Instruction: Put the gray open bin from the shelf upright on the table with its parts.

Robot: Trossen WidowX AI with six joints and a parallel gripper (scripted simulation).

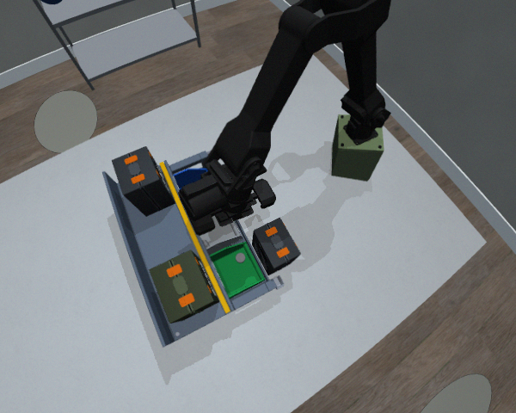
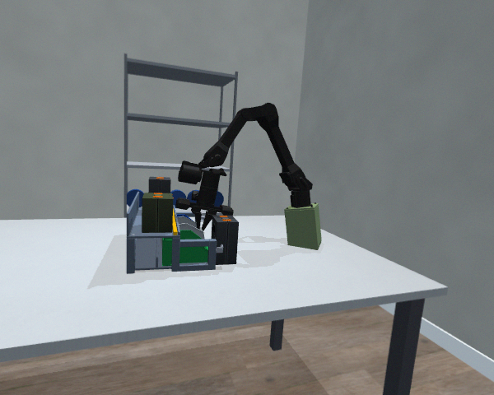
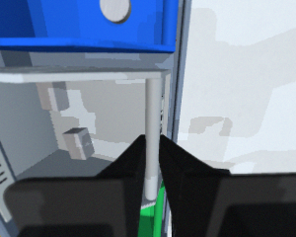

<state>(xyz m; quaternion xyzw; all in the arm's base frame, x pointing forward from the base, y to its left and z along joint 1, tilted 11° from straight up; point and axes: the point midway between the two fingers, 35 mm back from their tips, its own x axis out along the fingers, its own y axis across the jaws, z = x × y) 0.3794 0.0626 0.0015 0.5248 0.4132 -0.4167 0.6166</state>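
My gripper is now 70 mm short of the gray open bin and 30 mm above it. From my hand the other things lie so: yellow rail 90 mm ahead, 20 mm above, 10 mm to the left; blue bin 110 mm to the right, 70 mm ahead, 50 mm below; green bin 120 mm to the left, 50 mm below, 50 mm ahead.
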